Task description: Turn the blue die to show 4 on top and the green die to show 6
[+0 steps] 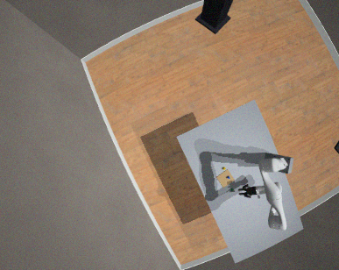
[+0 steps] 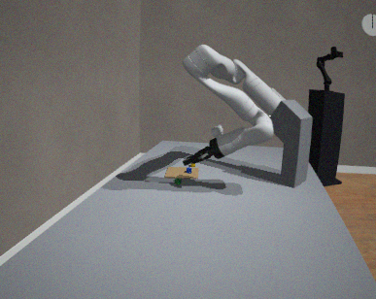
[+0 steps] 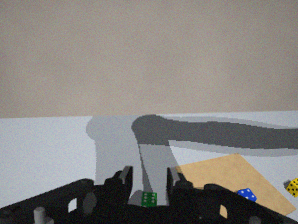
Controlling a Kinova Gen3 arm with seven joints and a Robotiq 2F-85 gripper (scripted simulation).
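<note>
Now: the green die 4 cm ahead of my hand, 2 cm to the right of it and 9 cm below it. Also, from my hand: blue die 3 cm behind, 14 cm to the right, 9 cm below; then tan mat 15 cm to the right, 10 cm below; then yellow die 7 cm behind, 24 cm to the right, 9 cm below.
</note>
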